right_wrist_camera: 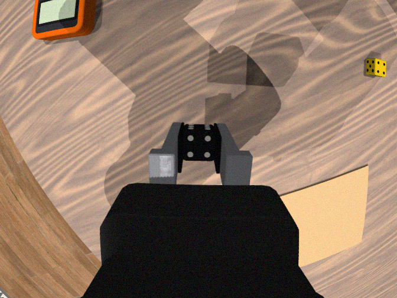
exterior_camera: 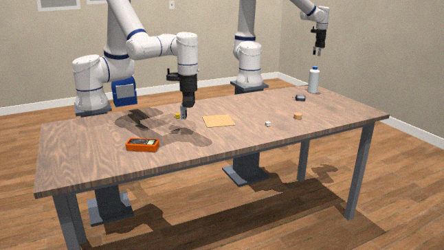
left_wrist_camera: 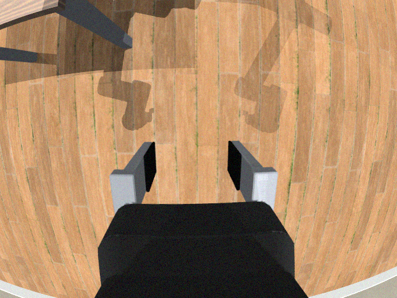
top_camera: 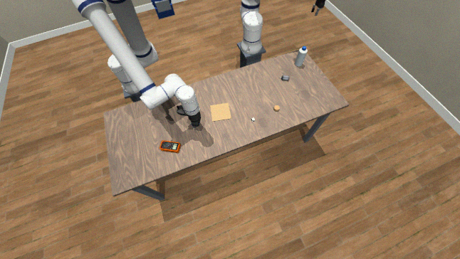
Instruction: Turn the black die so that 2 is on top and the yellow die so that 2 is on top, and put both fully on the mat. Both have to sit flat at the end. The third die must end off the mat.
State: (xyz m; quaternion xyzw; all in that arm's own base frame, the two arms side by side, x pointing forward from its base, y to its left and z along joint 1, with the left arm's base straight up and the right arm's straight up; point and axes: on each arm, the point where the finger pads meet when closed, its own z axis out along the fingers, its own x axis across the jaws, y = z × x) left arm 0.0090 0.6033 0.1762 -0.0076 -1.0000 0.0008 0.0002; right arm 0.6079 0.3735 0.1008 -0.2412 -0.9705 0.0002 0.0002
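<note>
Right now my right hand is 21 cm to the right of the tan mat, 10 cm above it and 8 cm past it. Also, from my right hand: black die: 1 cm below; white die: 40 cm to the left, 9 cm below, 8 cm ahead; yellow die: 22 cm behind, 9 cm below, 4 cm to the left.
</note>
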